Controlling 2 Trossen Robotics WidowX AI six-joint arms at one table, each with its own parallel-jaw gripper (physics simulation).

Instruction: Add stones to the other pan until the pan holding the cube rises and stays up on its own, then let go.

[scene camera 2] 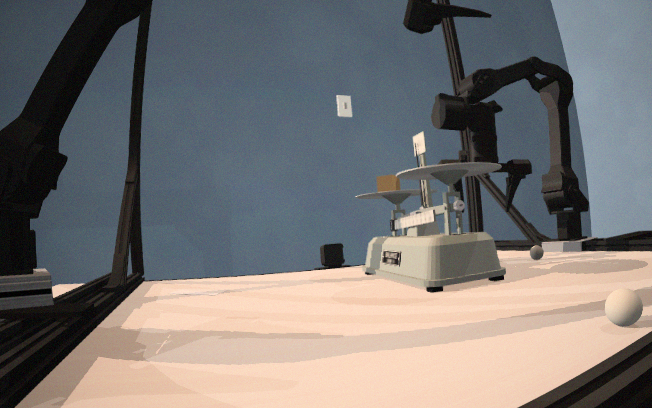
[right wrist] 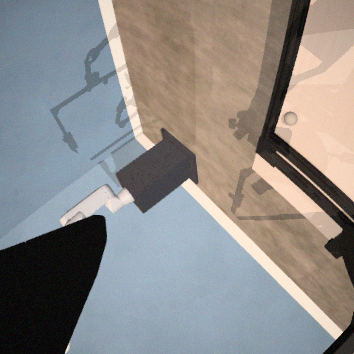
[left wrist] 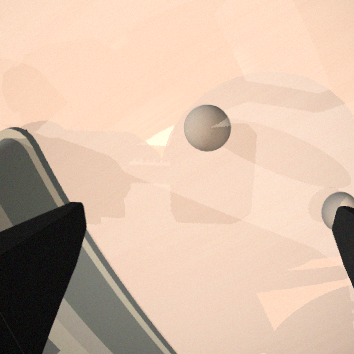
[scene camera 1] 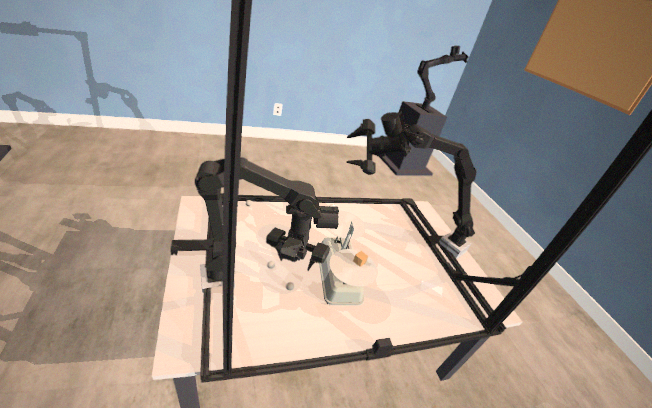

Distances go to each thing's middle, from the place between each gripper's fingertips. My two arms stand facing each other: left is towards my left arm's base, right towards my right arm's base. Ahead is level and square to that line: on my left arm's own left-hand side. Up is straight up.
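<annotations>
The grey balance scale [scene camera 2: 422, 256] is 20 mm above my left hand, 20 mm ahead of it and 180 mm to the right of it. As for my right hand, I have it 240 mm above the scale, 50 mm to the right of it and 260 mm past it. Going by its middle, the scale is nearer to my left hand than to my right hand.
</annotations>
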